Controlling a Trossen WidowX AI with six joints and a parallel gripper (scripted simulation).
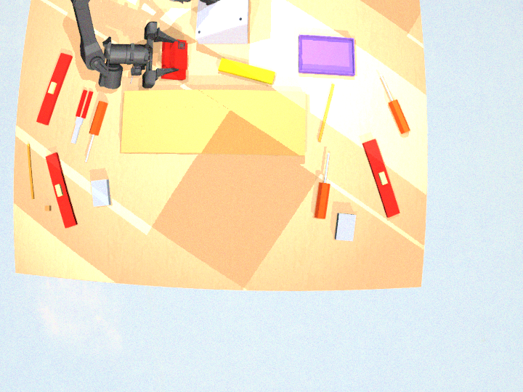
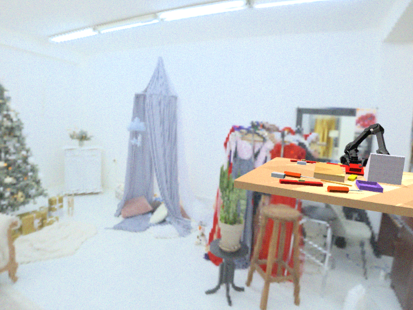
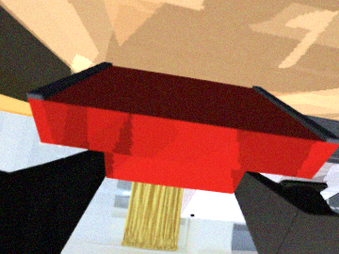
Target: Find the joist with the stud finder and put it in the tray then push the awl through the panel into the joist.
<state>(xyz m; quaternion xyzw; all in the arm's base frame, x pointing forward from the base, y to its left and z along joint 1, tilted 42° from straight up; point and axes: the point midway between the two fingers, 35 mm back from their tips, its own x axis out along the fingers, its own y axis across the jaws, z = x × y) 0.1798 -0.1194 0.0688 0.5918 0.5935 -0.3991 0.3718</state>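
Right now the awl is 10 mm ahead of my gripper tip, 140 mm to the right of it and 50 mm below it. Round my gripper tip: red stud finder (20 mm behind, 10 mm below); then yellow block (40 mm ahead, 190 mm to the left, 50 mm below); then red two-handled tool (160 mm ahead, 320 mm to the right, 60 mm below).
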